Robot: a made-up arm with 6 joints. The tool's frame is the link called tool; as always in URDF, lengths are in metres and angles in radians. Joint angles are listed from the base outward.
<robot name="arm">
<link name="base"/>
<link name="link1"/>
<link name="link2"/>
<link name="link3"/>
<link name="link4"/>
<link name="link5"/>
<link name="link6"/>
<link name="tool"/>
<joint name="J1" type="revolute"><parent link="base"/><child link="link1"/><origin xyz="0.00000 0.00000 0.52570" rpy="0.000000 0.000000 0.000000"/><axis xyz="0 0 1"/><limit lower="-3.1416" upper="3.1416"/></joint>
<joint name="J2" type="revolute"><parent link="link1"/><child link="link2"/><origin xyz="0.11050 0.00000 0.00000" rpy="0.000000 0.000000 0.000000"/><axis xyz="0 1 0"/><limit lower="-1.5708" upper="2.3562"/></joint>
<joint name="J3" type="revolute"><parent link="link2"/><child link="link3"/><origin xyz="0.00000 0.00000 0.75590" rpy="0.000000 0.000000 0.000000"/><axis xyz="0 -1 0"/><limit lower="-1.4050" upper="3.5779"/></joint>
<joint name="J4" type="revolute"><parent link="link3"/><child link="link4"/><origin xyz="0.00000 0.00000 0.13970" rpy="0.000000 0.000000 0.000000"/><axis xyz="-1 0 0"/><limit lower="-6.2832" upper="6.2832"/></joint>
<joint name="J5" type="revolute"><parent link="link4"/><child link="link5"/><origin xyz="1.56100 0.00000 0.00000" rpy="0.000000 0.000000 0.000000"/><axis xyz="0 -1 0"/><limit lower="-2.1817" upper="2.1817"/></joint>
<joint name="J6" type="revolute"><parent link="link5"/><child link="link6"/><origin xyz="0.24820 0.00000 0.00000" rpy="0.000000 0.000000 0.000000"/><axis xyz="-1 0 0"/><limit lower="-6.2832" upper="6.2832"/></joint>
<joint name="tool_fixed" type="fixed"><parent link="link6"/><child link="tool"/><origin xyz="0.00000 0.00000 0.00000" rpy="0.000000 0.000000 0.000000"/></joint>
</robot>
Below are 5 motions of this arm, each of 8 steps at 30 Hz.
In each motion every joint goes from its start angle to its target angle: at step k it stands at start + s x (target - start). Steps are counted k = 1, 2, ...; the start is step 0. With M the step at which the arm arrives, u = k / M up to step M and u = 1 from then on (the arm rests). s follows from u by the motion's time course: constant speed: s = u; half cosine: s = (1 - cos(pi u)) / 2; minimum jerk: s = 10 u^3 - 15 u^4 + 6 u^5.
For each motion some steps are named. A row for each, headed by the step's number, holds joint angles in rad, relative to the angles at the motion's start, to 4 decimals.
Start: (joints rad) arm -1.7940 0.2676 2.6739 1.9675 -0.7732 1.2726
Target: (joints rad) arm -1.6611 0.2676 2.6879 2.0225 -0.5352 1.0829
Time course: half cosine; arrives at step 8
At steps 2, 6, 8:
2: 0.0195 0.0000 0.0021 0.0081 0.0349 -0.0278
6: 0.1134 0.0000 0.0119 0.0469 0.2031 -0.1619
8: 0.1329 0.0000 0.0140 0.0550 0.2380 -0.1897

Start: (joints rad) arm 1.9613 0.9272 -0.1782 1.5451 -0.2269 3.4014
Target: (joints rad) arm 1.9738 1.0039 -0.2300 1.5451 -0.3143 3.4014
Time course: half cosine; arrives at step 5
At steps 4, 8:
4: 0.0113 0.0694 -0.0469 0.0000 -0.0791 0.0000
8: 0.0125 0.0767 -0.0518 0.0000 -0.0874 0.0000

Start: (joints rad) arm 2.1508 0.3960 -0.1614 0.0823 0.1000 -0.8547
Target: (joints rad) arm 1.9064 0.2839 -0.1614 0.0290 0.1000 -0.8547
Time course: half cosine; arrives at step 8
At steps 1, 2, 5, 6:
1: -0.0093 -0.0043 0.0000 -0.0020 0.0000 0.0000
2: -0.0358 -0.0164 0.0000 -0.0078 0.0000 0.0000
5: -0.1690 -0.0775 0.0000 -0.0368 0.0000 0.0000
6: -0.2086 -0.0957 0.0000 -0.0455 0.0000 0.0000

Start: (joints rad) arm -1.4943 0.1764 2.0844 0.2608 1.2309 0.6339
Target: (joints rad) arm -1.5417 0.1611 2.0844 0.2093 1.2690 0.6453
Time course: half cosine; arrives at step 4
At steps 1, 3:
1: -0.0069 -0.0022 0.0000 -0.0075 0.0056 0.0017
3: -0.0405 -0.0131 0.0000 -0.0440 0.0325 0.0097

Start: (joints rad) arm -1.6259 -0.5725 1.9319 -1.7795 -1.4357 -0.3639
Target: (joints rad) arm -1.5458 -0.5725 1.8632 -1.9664 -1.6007 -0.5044
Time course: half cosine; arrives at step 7
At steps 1, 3, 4, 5, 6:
1: 0.0040 0.0000 -0.0034 -0.0093 -0.0082 -0.0070
3: 0.0311 0.0000 -0.0267 -0.0727 -0.0641 -0.0546
4: 0.0490 0.0000 -0.0420 -0.1142 -0.1009 -0.0859
5: 0.0650 0.0000 -0.0558 -0.1517 -0.1339 -0.1141
6: 0.0761 0.0000 -0.0653 -0.1776 -0.1568 -0.1335

